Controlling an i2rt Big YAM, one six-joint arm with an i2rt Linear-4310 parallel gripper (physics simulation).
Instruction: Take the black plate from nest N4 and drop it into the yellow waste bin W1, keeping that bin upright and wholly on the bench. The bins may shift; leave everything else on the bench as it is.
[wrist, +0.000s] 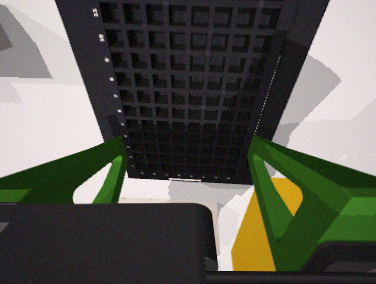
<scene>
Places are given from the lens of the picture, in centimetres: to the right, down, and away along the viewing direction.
my gripper (187, 142): 0, 0, 13
black plate (188, 90): 0, -3, 10
yellow waste bin W1 (251, 250): 6, 11, 19
pale translucent box (212, 205): 3, 7, 20
The marked spots on the pale translucent box and the black plate are 14 cm apart.
</scene>
